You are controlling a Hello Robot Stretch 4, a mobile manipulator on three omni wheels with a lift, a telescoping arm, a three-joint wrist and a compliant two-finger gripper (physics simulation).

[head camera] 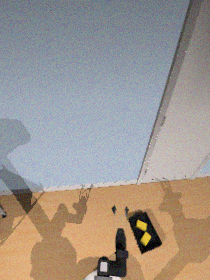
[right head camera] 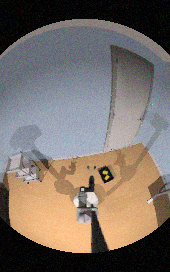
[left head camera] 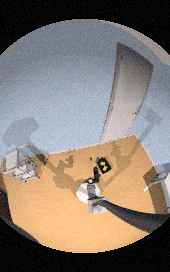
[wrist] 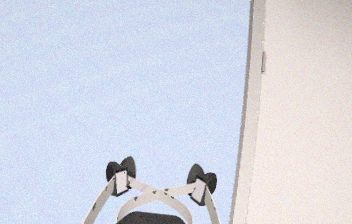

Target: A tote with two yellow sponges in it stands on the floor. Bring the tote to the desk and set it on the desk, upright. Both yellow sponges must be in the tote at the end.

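Places are measured from the robot's base along level axes (x ahead, y left, z up), in metres.
Where they show: gripper, between the fingertips: (head camera: 120, 205) (right head camera: 91, 165) (left head camera: 93, 156) (wrist: 162, 172); robot's base, origin of its link: (right head camera: 86, 199).
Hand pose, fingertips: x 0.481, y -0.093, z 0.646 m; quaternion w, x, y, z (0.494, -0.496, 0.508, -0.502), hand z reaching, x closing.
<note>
Each offset is from my fingertips to the top centre of the thing. "spot": to the spot under its first point.
The black tote @(0.031 m ahead, 0.305 m right, 0.574 m down) (head camera: 151, 244) (left head camera: 107, 170) (right head camera: 101, 170) stands upright on the wooden floor, ahead and to the right of the robot's base. Two yellow sponges lie inside it, one @(0.091 m ahead, 0.293 m right, 0.626 m down) (head camera: 141, 225) (left head camera: 103, 163) nearer its far end and one @(0.029 m back, 0.316 m right, 0.626 m down) (head camera: 145, 238) (left head camera: 105, 167) nearer its near end. My gripper (head camera: 120, 210) (left head camera: 94, 159) (right head camera: 91, 167) (wrist: 162, 172) is open and empty, left of the tote's far end in the head view. Its height above the floor is hard to tell. The tote does not show in the wrist view. Part of the white desk (left head camera: 165, 181) (right head camera: 165, 192) shows at the right edge.
A grey door (head camera: 187, 100) (left head camera: 129, 90) (right head camera: 131, 100) (wrist: 305, 110) stands in the blue wall (head camera: 75, 100) beyond the tote. A white shelf trolley @(spot: 0.069 m back, 1.322 m left, 0.011 m down) (left head camera: 14, 159) (right head camera: 15, 162) stands at the far left by the wall. Robot shadows fall across the floor and wall.
</note>
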